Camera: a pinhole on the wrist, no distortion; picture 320 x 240 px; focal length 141.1 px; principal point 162.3 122.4 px. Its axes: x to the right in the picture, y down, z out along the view. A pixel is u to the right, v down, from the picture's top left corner.
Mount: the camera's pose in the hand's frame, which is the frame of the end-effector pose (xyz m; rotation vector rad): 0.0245 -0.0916 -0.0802 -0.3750 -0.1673 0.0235
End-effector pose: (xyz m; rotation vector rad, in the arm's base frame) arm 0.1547 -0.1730 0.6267 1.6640 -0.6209 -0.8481
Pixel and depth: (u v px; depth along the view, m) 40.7 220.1 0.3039
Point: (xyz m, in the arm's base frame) -0.0743 -0.0531 0.8709
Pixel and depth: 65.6 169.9 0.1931
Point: 0.0309 -0.1060 0.6802
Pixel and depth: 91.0 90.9 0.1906
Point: 0.0153 -0.1336 0.5713
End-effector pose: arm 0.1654 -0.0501 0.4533 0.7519 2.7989 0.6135
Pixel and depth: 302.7 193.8 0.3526
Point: 0.0581 0.3644 0.3194
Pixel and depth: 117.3 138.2 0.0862
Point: 0.1542 -0.1035 0.4396
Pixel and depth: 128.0 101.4 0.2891
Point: 0.2836 -0.0571 0.2757
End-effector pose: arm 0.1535 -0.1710 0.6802 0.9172 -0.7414 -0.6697
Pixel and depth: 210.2 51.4 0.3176
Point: -0.0540 -0.4121 0.7128
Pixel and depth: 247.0 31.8 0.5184
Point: -0.1968 -0.7002 0.8034
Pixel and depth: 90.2 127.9 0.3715
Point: -0.1456 -0.0774 0.7509
